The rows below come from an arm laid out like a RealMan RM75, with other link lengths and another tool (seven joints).
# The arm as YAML. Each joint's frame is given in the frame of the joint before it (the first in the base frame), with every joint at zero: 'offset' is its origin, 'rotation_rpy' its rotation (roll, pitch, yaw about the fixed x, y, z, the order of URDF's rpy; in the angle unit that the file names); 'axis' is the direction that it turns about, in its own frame. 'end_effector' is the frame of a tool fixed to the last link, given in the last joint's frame.
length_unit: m
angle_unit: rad
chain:
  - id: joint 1
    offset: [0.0, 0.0, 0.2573]
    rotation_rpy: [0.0, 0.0, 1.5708]
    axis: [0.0, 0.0, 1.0]
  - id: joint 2
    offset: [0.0, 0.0, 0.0]
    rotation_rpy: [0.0, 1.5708, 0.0]
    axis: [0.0, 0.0, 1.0]
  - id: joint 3
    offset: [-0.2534, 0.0, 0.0]
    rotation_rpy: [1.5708, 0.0, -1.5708]
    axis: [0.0, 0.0, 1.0]
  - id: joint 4
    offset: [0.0, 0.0, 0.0]
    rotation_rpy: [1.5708, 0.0, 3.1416]
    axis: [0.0, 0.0, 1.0]
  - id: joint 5
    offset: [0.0, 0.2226, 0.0]
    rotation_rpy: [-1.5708, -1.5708, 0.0]
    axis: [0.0, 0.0, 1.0]
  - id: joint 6
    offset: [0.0, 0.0, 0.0]
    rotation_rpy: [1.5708, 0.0, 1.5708]
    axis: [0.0, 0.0, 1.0]
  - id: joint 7
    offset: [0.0, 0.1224, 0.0]
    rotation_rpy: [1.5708, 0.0, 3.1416]
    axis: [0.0, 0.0, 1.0]
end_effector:
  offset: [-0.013, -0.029, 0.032]
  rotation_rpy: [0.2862, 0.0, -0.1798]
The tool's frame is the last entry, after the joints.
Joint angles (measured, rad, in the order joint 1, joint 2, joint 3, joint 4, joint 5, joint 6, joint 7), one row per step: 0.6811 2.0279 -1.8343 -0.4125 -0.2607 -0.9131 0.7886; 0.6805 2.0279 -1.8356 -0.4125 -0.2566 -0.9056 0.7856; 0.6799 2.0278 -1.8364 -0.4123 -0.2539 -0.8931 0.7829; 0.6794 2.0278 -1.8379 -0.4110 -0.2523 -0.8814 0.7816; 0.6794 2.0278 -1.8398 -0.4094 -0.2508 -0.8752 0.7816; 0.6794 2.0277 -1.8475 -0.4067 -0.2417 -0.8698 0.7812; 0.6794 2.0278 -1.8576 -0.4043 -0.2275 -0.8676 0.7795; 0.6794 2.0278 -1.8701 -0.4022 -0.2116 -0.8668 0.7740; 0.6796 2.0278 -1.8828 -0.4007 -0.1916 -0.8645 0.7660; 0.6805 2.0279 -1.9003 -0.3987 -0.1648 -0.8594 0.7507; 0.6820 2.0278 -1.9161 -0.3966 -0.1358 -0.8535 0.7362; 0.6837 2.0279 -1.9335 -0.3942 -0.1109 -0.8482 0.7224; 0.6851 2.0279 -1.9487 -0.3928 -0.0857 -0.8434 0.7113; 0.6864 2.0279 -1.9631 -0.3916 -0.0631 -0.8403 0.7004; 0.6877 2.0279 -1.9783 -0.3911 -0.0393 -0.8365 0.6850; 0.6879 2.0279 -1.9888 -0.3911 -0.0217 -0.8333 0.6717
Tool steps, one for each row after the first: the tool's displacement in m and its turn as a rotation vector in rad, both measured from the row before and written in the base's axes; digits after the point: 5 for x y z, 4 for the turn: 0.00125 0.00043 -0.00003 0.0027 -0.0037 -0.0067; 0.00204 0.00072 -0.00019 0.0027 -0.0073 -0.0107; 0.00224 0.00048 -0.00053 0.0008 -0.0076 -0.0108; 0.00137 0.00017 -0.00049 -0.0006 -0.0041 -0.0064; 0.00158 -0.00015 -0.00089 -0.0019 -0.0019 -0.0078; 0.00097 -0.00036 -0.00083 -0.0014 0.0019 -0.0057; 0.00056 -0.00061 -0.00099 -0.0006 -0.0001 -0.0022; 0.00051 -0.00028 -0.00060 0.0021 0.0006 -0.0035; 0.00057 -0.00025 -0.00093 0.0047 -0.0040 -0.0032; 0.00069 0.00025 -0.00033 0.0063 -0.0016 -0.0058; 0.00048 -0.00020 -0.00113 0.0031 -0.0050 -0.0030; 0.00042 0.00004 -0.00063 0.0036 -0.0010 -0.0047; 0.00016 -0.00011 -0.00066 0.0031 -0.0015 -0.0025; -0.00006 -0.00011 -0.00065 0.0050 -0.0045 -0.0006; 0.00022 -0.00014 -0.00033 0.0050 -0.0044 -0.0006
